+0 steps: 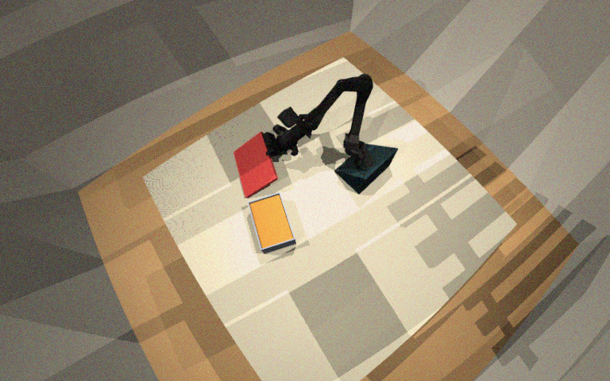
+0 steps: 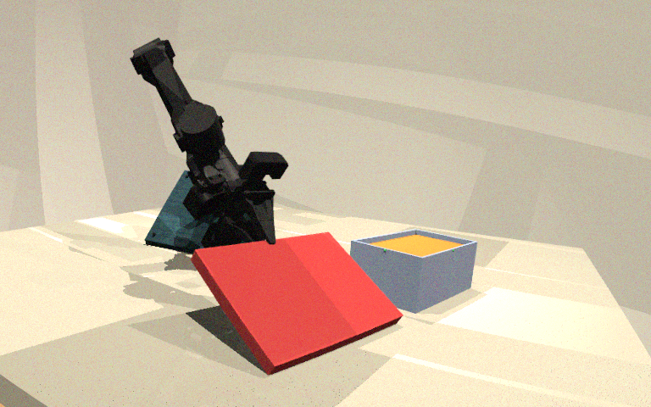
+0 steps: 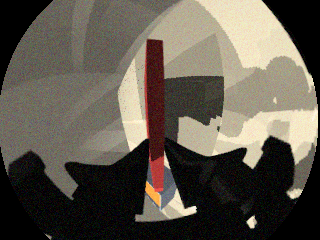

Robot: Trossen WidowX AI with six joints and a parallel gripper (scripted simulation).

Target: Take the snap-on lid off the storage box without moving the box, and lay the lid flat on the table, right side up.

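My gripper tip is 70 mm short of the red lid, 40 mm above it and 30 mm to the left of it. Round my gripper tip: grey-blue storage box 240 mm to the left, 170 mm ahead, 50 mm below.
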